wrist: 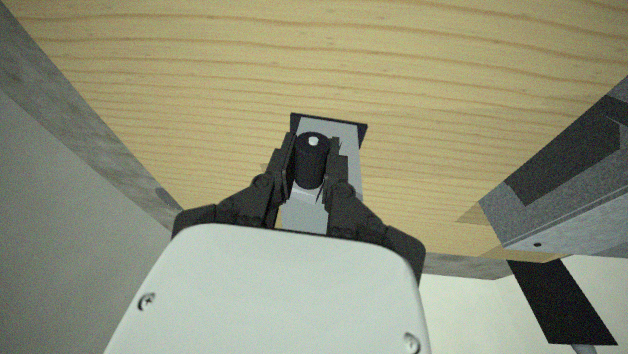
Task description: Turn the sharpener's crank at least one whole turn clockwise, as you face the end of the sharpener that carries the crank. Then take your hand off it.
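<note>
The sharpener (345,131) is a light grey block on a dark base, at the middle of the wrist view, on the wooden table top (200,90). The crank's knob (311,162) is a black cylinder with a small white spot on its end, in front of the sharpener's grey body. My gripper (312,149) is shut on this knob, one dark finger against each side of it. The crank's arm cannot be made out, and my fingers and palm hide part of the sharpener's body.
A grey speckled block (565,220) with dark patches stands at the right of the table. A black panel (560,300) shows below it. The table's grey edge (100,125) runs along the left.
</note>
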